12 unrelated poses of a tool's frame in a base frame.
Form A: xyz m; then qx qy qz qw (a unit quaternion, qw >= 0).
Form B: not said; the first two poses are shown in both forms.
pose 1, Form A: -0.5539 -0.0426 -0.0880 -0.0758 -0.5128 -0.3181 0.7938
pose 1, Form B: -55.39 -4.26 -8.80 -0.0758 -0.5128 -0.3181 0.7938
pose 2, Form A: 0.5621 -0.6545 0.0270 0.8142 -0.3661 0.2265 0.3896
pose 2, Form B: 56.21 -65.45 2.70 0.8142 -0.3661 0.2265 0.3896
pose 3, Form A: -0.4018 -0.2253 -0.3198 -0.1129 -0.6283 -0.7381 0.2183
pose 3, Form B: -40.18 -22.53 -31.98 -0.1129 -0.6283 -0.7381 0.2183
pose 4, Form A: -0.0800 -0.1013 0.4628 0.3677 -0.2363 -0.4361 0.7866
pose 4, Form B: -8.00 -10.13 46.28 0.3677 -0.2363 -0.4361 0.7866
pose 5, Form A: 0.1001 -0.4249 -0.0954 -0.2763 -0.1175 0.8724 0.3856
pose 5, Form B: 10.01 -42.49 -9.54 -0.2763 -0.1175 0.8724 0.3856
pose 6, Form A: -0.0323 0.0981 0.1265 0.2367 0.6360 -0.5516 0.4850
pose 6, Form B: -3.23 9.81 12.65 0.2367 0.6360 -0.5516 0.4850
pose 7, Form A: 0.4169 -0.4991 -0.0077 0.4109 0.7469 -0.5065 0.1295
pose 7, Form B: 41.69 -49.91 -0.77 0.4109 0.7469 -0.5065 0.1295
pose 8, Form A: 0.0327 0.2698 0.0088 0.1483 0.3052 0.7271 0.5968
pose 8, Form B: 3.27 26.98 0.88 0.1483 0.3052 0.7271 0.5968
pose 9, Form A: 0.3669 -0.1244 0.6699 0.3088 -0.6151 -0.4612 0.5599
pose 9, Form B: 36.69 -12.44 66.99 0.3088 -0.6151 -0.4612 0.5599
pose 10, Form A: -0.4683 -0.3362 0.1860 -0.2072 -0.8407 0.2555 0.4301
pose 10, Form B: -46.83 -33.62 18.60 -0.2072 -0.8407 0.2555 0.4301
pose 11, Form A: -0.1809 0.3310 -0.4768 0.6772 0.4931 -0.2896 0.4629
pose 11, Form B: -18.09 33.10 -47.68 0.6772 0.4931 -0.2896 0.4629
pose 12, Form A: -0.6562 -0.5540 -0.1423 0.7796 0.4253 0.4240 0.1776
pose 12, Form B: -65.62 -55.40 -14.23 0.7796 0.4253 0.4240 0.1776
